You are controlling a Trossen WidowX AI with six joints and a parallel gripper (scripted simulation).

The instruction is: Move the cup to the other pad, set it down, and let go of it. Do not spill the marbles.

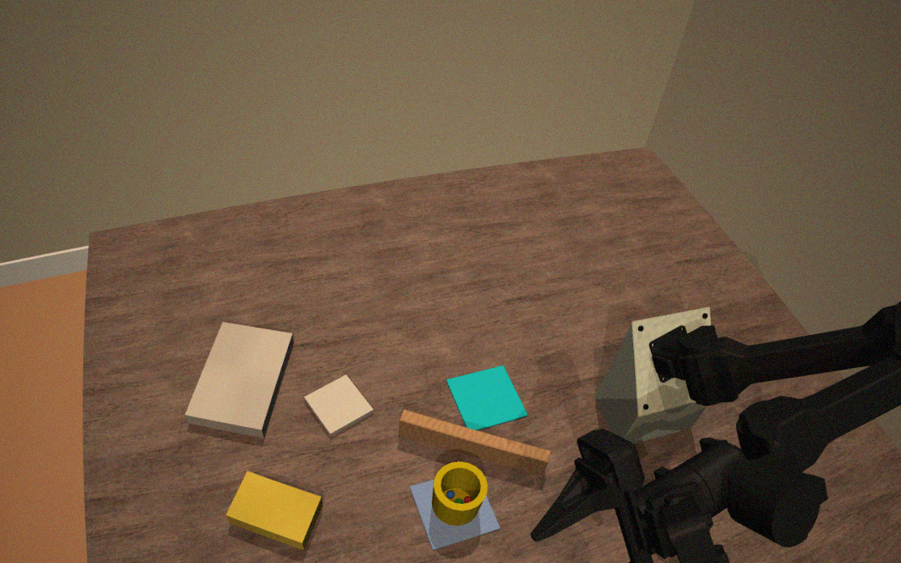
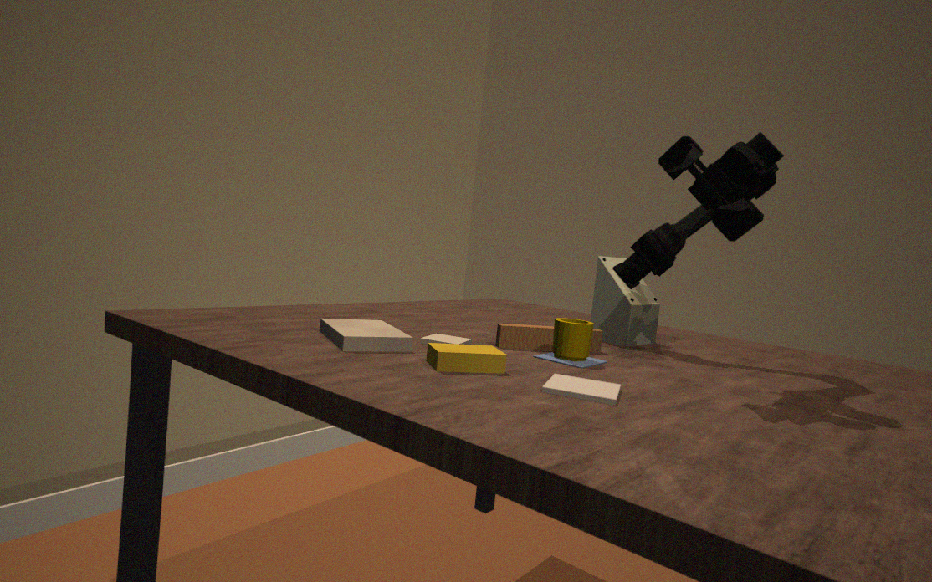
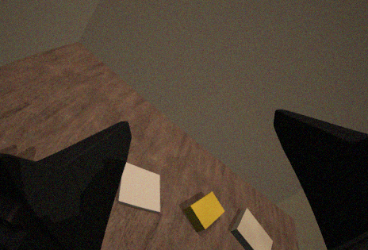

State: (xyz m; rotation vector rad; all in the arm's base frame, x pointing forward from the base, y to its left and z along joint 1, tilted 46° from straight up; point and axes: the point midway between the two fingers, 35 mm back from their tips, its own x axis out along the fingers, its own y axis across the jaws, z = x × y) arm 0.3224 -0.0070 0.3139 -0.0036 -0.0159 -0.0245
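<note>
Now: gripper tip 50 mm past the yellow cup, 190 mm to the left of it and 280 mm above it. Round my gripper tip: blue pad: 50 mm behind, 190 mm to the right, 320 mm below; yellow block: 190 mm ahead, 280 mm to the right, 300 mm below; wooden bar: 110 mm behind, 260 mm to the right, 300 mm below.
</note>
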